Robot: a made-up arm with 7 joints. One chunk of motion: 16 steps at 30 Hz.
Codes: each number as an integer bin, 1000 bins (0 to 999) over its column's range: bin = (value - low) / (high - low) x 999, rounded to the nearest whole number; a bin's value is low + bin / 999 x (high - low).
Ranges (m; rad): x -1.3..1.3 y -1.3..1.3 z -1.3..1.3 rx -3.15..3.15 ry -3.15..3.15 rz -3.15..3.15
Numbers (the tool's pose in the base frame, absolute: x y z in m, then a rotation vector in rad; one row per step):
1: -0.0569 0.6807 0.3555 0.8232 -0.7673 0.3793
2: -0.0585 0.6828 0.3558 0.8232 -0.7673 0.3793
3: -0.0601 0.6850 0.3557 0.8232 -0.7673 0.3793
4: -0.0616 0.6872 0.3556 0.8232 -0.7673 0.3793
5: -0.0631 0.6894 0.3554 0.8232 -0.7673 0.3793
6: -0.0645 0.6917 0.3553 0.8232 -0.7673 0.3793
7: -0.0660 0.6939 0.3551 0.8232 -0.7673 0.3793
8: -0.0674 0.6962 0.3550 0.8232 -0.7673 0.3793
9: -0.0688 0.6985 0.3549 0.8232 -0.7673 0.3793
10: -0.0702 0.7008 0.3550 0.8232 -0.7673 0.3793
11: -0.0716 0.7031 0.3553 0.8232 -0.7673 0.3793
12: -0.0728 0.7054 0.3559 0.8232 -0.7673 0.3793
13: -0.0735 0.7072 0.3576 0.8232 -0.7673 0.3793
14: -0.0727 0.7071 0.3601 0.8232 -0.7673 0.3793
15: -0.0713 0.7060 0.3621 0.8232 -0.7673 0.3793
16: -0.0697 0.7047 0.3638 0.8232 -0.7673 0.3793
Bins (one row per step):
1: 478 761 636 630 378 560
2: 477 762 636 630 378 560
3: 476 763 636 630 378 560
4: 476 764 636 630 378 560
5: 475 764 636 630 378 560
6: 475 765 636 630 378 560
7: 474 766 636 630 378 560
8: 474 767 636 630 378 560
9: 473 768 636 630 378 560
10: 473 769 636 630 378 560
11: 472 770 636 630 378 560
12: 472 771 636 630 378 560
13: 471 771 637 630 378 560
14: 472 771 638 630 378 560
15: 472 771 639 630 378 560
16: 473 770 639 630 378 560

